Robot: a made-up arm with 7 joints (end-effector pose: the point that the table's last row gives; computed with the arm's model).
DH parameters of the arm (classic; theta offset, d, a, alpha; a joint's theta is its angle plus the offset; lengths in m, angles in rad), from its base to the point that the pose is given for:
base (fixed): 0 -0.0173 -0.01 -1.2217
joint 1: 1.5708 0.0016 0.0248 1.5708
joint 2: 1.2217 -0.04 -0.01 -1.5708
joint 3: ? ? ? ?
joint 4: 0 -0.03 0.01 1.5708
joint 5: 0 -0.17 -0.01 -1.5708
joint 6: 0 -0.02 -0.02 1.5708
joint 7: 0.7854 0 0.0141 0
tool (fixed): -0.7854 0.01 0 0
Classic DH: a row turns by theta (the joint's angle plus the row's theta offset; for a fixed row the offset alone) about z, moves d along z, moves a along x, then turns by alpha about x.
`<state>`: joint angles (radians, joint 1 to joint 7).
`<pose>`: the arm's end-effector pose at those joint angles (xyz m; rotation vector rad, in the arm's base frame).
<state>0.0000 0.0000 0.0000 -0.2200 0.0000 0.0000 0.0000</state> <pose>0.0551 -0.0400 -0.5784 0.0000 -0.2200 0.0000</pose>
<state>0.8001 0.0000 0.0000 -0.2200 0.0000 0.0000 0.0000</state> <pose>-0.3331 -0.0774 -0.4759 0.0297 0.5332 0.2688</pose>
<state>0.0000 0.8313 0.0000 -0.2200 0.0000 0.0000 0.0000</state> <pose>0.0551 0.3740 -0.4398 0.8279 -0.2072 -0.0914</pose>
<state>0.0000 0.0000 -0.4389 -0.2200 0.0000 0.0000 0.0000</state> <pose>0.0282 -0.0809 -0.5784 -0.0483 -0.2165 -0.4371</pose>
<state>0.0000 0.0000 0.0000 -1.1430 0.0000 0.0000 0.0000</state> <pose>0.1714 -0.0400 -0.4956 0.0000 -1.1430 0.0000</pose>
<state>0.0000 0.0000 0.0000 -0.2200 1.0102 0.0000 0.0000</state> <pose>0.0726 -0.0523 -0.5745 -0.1111 -0.2009 1.0060</pose>
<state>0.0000 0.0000 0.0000 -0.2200 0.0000 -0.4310 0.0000</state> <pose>0.0531 -0.0400 -0.5841 0.0000 -0.6510 0.0000</pose>
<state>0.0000 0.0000 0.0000 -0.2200 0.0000 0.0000 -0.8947</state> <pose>0.0591 -0.0516 -0.5775 0.0984 -0.2051 -0.8910</pose>
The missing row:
joint 3: -1.5708 -0.38 0.08 -1.5708
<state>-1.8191 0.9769 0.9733 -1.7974 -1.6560 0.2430 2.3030</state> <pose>0.1641 0.2944 0.2236 0.2454 1.9483 -0.6044</pose>
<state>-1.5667 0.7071 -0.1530 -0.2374 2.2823 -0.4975 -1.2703</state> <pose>0.5336 0.0817 0.1328 0.0811 -1.8667 0.9653</pose>
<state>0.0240 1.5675 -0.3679 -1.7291 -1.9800 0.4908 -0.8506</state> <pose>0.1610 0.3710 -0.1517 -1.6510 -0.7413 1.2272</pose>
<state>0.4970 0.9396 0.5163 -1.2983 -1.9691 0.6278 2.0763</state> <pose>-0.0275 0.4138 -0.2311 1.5477 -1.3320 -0.1194</pose>
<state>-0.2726 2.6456 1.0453 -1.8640 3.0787 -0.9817 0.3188</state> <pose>0.0037 -0.0167 0.3209 -1.9383 -2.0806 -0.2755</pose>
